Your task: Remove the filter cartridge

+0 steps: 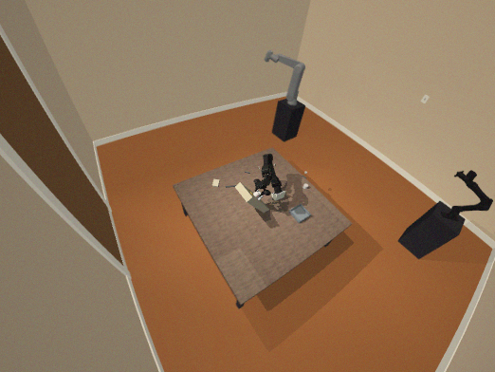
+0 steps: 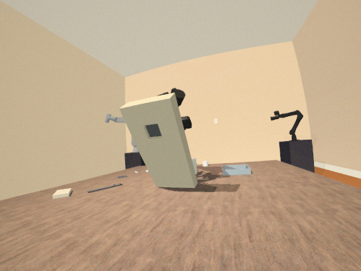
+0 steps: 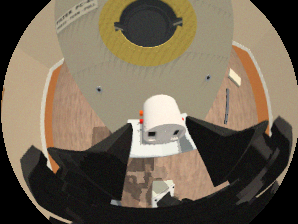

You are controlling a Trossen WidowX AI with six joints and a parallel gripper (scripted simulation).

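Now: the cream service panel 4 cm ahead of my gripper tip and 2 cm below it. The rest, counted from my gripper tip: round filter cartridge (right at my gripper tip); cream block (46 cm to the right, 20 cm below, 14 cm ahead); grey tray (32 cm behind, 30 cm to the left, 20 cm below).
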